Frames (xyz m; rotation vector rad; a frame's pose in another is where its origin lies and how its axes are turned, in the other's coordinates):
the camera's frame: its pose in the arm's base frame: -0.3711 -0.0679 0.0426 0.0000 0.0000 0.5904
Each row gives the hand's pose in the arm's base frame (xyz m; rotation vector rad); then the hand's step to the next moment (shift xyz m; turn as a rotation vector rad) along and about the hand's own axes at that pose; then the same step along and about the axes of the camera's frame.
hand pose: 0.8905 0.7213 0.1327 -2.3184 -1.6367 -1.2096
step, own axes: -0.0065 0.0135 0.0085 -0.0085 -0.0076 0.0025
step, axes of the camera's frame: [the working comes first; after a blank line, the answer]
step, axes of the arm's base frame: 0.0150 -0.0070 -0.0049 -0.0059 -0.0021 -0.0098

0.0085 -0.0142 -0.0049 -0.0061 0.0015 -0.0098
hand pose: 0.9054 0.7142 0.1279 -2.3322 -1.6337 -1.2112
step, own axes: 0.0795 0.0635 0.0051 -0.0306 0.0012 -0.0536
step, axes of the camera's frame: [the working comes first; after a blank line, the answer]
step, axes of the arm's base frame: 0.0654 0.0360 0.0693 -0.0335 -0.0484 0.0188

0.0744 -0.0065 0.0693 -0.0547 -0.0215 0.0188
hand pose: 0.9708 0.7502 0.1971 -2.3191 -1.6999 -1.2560
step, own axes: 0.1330 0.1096 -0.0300 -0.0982 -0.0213 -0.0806
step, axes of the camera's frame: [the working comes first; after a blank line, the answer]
step, axes of the arm's base frame: 0.0826 0.0479 0.1466 -0.0737 -0.1049 -0.0127

0.0953 -0.0061 0.1466 -0.1196 -0.0461 -0.0127
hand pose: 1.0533 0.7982 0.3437 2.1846 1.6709 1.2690
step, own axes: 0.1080 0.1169 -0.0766 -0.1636 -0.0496 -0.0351
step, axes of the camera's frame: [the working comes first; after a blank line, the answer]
step, axes of the arm's base frame: 0.0410 0.0164 0.1710 -0.0674 -0.1316 -0.0927

0.0432 -0.0092 0.1710 -0.1293 -0.0718 -0.0927
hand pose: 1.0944 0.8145 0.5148 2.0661 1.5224 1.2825
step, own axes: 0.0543 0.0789 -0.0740 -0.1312 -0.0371 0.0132
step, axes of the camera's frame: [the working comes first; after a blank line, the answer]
step, axes of the arm's base frame: -0.0047 -0.0052 0.1208 -0.0204 -0.0954 -0.0962

-0.0068 -0.0017 0.1208 -0.0700 -0.0679 -0.0962
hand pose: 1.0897 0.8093 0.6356 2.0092 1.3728 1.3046
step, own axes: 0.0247 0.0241 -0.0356 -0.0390 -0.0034 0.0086
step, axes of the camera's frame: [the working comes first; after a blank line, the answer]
step, axes of the arm's base frame: -0.0153 0.0042 0.0470 0.0019 -0.0309 -0.0254

-0.0104 0.0120 0.0470 -0.0157 -0.0268 -0.0254
